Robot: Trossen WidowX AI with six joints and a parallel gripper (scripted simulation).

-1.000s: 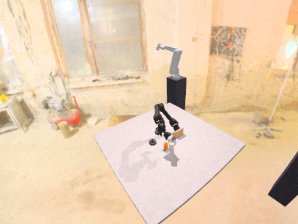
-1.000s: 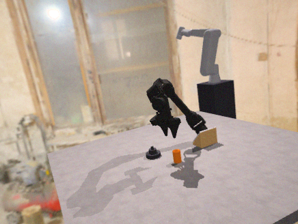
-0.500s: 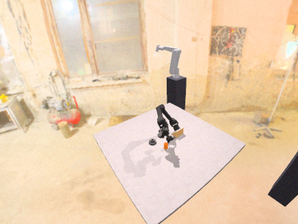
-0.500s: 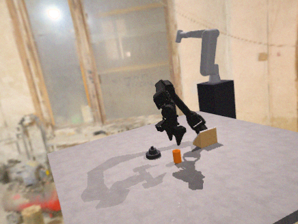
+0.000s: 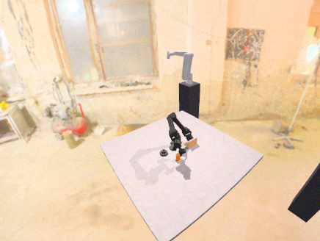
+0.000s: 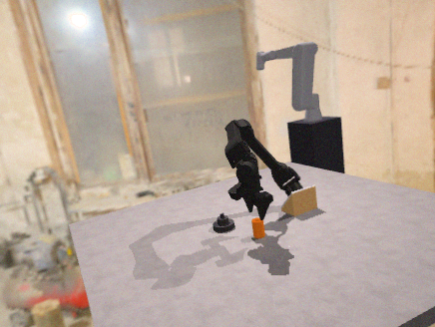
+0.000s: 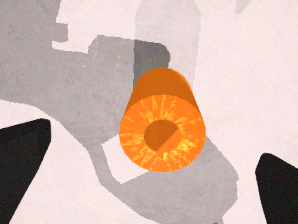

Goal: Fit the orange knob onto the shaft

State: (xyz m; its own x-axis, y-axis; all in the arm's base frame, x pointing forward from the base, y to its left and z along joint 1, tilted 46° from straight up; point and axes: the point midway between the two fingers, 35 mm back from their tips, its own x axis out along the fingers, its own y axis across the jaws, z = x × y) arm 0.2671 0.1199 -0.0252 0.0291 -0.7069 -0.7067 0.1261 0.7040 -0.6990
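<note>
Right now my gripper tip is 50 mm above the orange knob. From my gripper tip the other things lie so: pedestal (60 mm ahead, 160 mm to the right, 50 mm below).
</note>
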